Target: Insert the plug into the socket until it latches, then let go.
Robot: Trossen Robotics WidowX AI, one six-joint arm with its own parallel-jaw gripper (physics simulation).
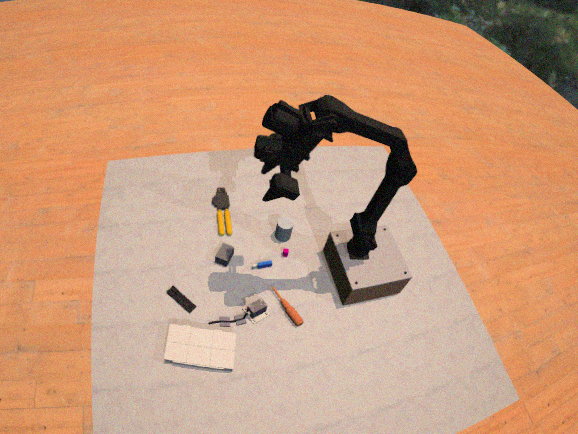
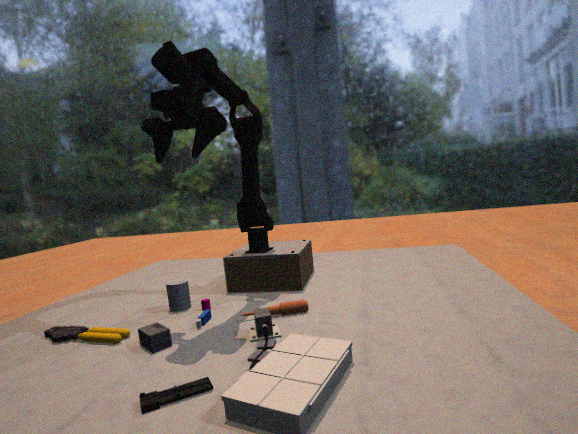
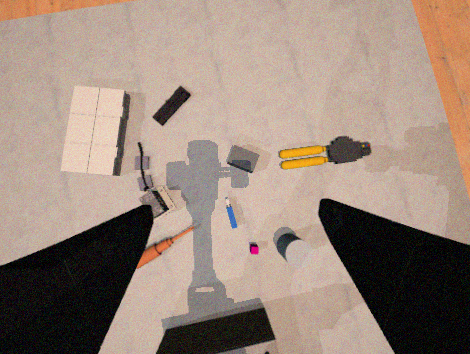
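Seen in the pictures: gripper, fingertip midpoint: (image 1: 263, 186) (image 2: 175, 160) (image 3: 236, 209); arm's base at its link origin: (image 1: 357, 250) (image 2: 259, 250).
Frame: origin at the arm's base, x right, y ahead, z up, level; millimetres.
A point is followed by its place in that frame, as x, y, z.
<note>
A small dark grey block on a pale base plate, which looks like the socket (image 1: 257, 307) {-167, 315, -59} (image 2: 263, 321) {-173, 336, -70} (image 3: 154, 201) {-154, 321, -61}, stands on the mat. A thin black cable (image 1: 216, 322) {-202, 433, -99} (image 2: 257, 358) {-199, 418, -100} (image 3: 142, 159) {-196, 415, -99} runs up to it past small grey tabs. The plug appears to be at the cable's end against the block; its outline is too small to separate, and its seating depth and latch cannot be made out. My gripper (image 1: 264, 186) {-3, 324, 257} (image 2: 177, 159) {-3, 324, 257} (image 3: 236, 209) {-3, 324, 257} is wide open and empty, pointing down high above the mat, well away from the socket and cable.
A white tiled box (image 1: 200, 346) {-293, 476, -69} (image 2: 292, 367) {-292, 483, -69} and black bar (image 1: 181, 299) {-138, 541, -95} lie beyond the cable. An orange screwdriver (image 1: 291, 311) {-170, 214, -78} lies beside the socket. Also there are a grey cube (image 1: 224, 254) {22, 412, -69}, blue stick (image 1: 264, 264) {0, 285, -86}, magenta cube (image 1: 285, 252) {46, 215, -81}, grey cylinder (image 1: 284, 230) {107, 220, -43} and yellow-handled pliers (image 1: 224, 220) {177, 414, -88}.
</note>
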